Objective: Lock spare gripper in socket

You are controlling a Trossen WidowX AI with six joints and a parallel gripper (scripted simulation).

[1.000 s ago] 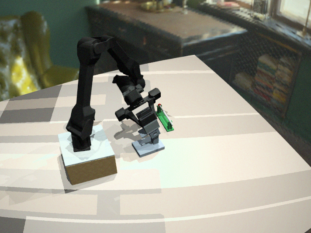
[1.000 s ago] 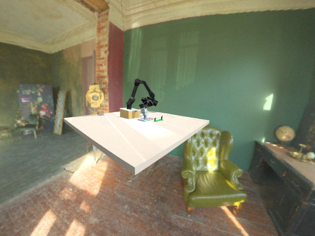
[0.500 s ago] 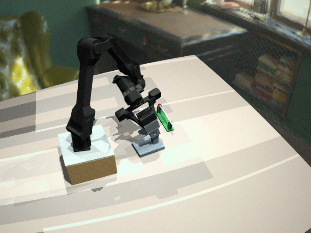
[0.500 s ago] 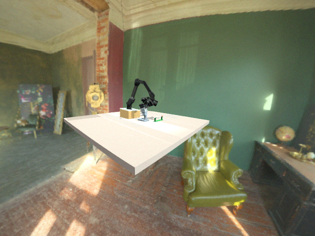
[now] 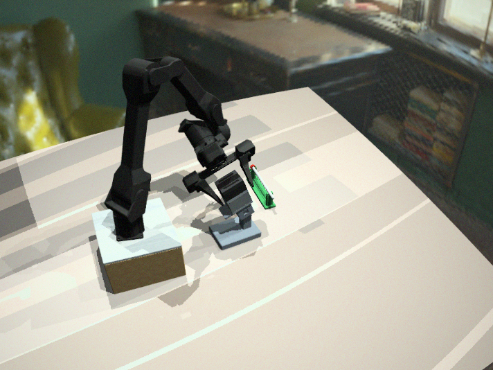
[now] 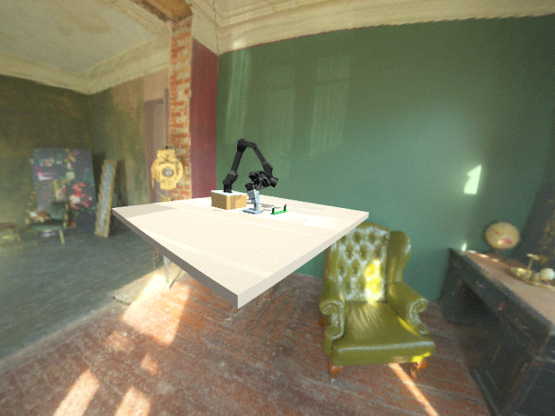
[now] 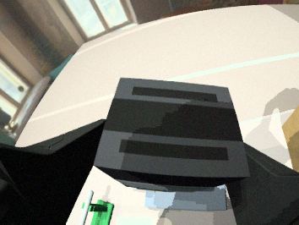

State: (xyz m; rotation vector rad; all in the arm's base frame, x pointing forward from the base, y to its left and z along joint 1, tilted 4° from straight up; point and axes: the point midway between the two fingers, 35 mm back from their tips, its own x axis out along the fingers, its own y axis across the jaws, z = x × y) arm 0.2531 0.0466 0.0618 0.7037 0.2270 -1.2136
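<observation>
My gripper tip is now 2 cm to the right of the spare gripper and 1 cm above it. Also, from my gripper tip: green rack: 10 cm ahead, 16 cm to the left, 11 cm below; then grey mount: 2 cm to the left, 9 cm below.
</observation>
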